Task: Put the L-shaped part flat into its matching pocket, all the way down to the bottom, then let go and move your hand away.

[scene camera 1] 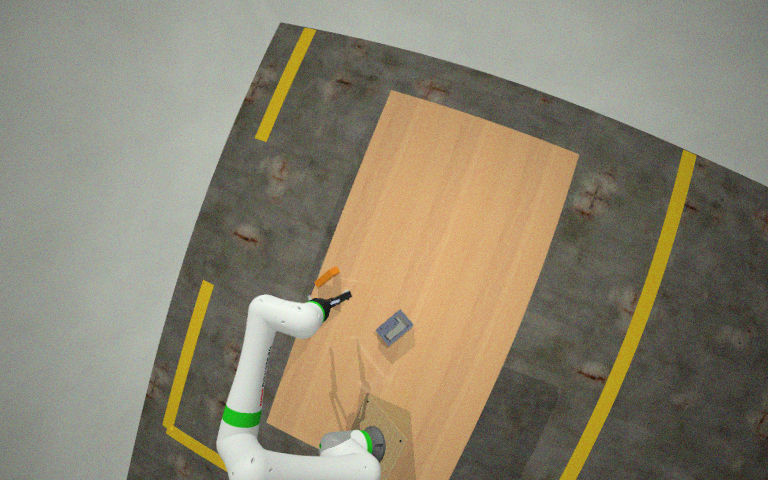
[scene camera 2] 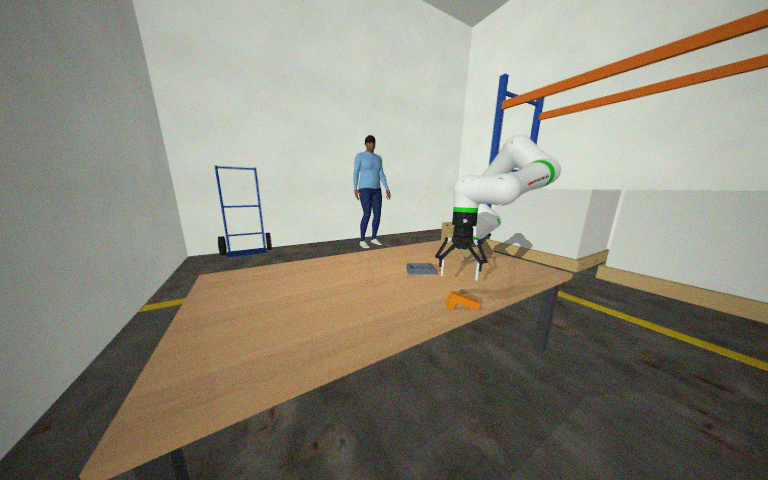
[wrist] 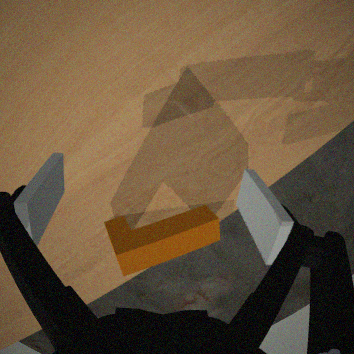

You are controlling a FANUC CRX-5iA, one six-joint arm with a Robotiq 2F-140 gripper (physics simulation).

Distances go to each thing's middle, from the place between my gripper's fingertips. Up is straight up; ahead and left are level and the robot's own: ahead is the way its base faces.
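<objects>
Orange L-shaped part (wrist: 145,246): from my hand, 5 cm ahead, 9 cm to the left, 5 cm below. Grey pocket block (scene camera 1: 398,324): 7 cm below my hand, 29 cm to the right of it.
</objects>
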